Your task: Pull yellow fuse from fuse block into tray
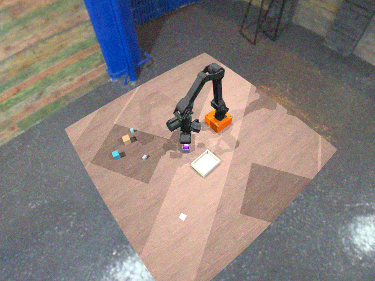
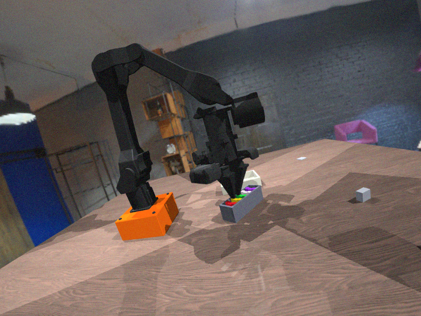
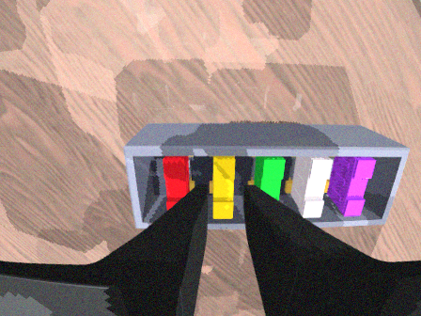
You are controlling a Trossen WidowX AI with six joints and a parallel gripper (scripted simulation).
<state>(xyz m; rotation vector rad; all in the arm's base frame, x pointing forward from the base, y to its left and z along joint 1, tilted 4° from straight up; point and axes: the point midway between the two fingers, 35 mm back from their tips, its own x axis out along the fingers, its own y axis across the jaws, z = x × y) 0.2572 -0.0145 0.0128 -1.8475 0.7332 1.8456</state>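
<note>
My gripper tip is 20 mm above the yellow fuse. From my gripper tip the other things lie so: red fuse: 10 mm behind, 20 mm to the right, 20 mm below; then green fuse: 10 mm ahead, 20 mm to the left, 20 mm below; then white fuse: 30 mm ahead, 30 mm to the left, 20 mm below.
</note>
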